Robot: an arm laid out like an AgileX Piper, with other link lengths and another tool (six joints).
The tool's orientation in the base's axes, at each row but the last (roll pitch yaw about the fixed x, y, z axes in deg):
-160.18 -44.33 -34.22
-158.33 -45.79 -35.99
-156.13 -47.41 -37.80
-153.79 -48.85 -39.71
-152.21 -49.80 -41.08
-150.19 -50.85 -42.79
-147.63 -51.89 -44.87
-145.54 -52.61 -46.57
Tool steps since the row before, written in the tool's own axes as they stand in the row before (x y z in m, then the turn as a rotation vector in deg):
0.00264 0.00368 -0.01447 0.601 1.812 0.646
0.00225 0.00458 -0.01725 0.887 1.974 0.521
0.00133 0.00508 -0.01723 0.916 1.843 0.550
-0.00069 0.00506 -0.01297 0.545 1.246 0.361
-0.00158 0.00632 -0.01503 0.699 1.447 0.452
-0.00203 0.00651 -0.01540 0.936 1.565 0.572
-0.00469 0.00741 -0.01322 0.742 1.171 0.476
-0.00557 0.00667 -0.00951 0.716 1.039 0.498
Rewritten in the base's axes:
-0.01029 -0.00312 0.01069 0.226 -1.950 -0.454
-0.01329 -0.00348 0.01161 0.239 -2.203 -0.210
-0.01438 -0.00355 0.01025 0.320 -2.099 -0.171
-0.01236 -0.00309 0.00567 0.170 -1.387 -0.165
-0.01501 -0.00363 0.00547 0.256 -1.642 -0.160
-0.01574 -0.00356 0.00482 0.430 -1.861 -0.079
-0.01547 -0.00341 0.00075 0.380 -1.415 -0.051
-0.01245 -0.00268 -0.00196 0.427 -1.287 -0.037

